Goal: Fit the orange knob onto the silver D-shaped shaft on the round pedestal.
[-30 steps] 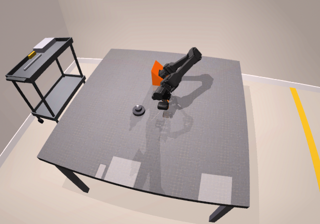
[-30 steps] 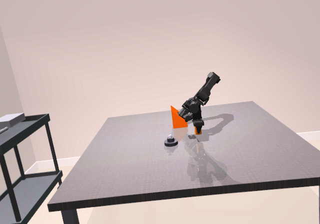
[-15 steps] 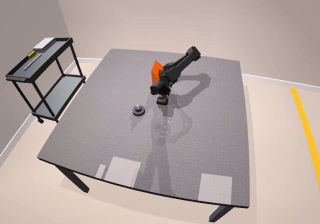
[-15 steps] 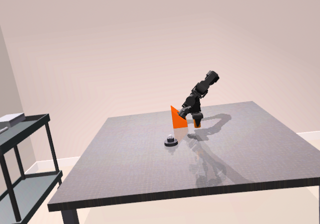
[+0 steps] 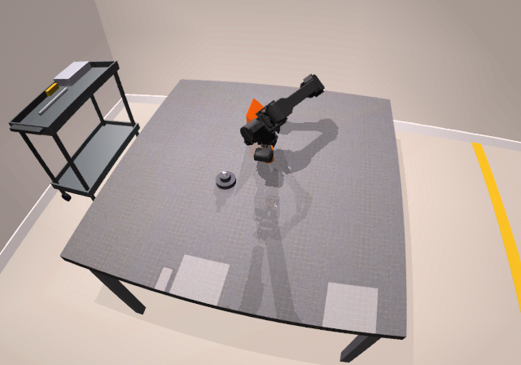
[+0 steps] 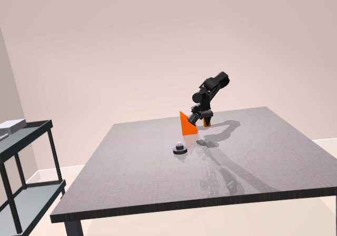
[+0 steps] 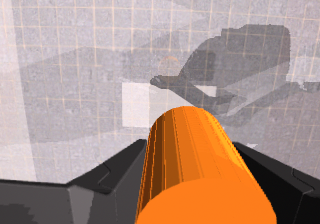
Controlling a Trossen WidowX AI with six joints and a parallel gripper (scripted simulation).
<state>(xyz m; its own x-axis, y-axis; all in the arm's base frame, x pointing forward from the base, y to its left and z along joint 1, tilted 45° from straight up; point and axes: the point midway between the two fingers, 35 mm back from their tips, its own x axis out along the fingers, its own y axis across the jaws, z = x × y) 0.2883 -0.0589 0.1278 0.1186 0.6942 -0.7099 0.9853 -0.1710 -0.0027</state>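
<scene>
Now: the round pedestal 18 cm to the right of my gripper tip, 11 cm below it and 1 cm ahead of it. The rest, counted from my gripper tip: orange knob 3 cm above.
</scene>
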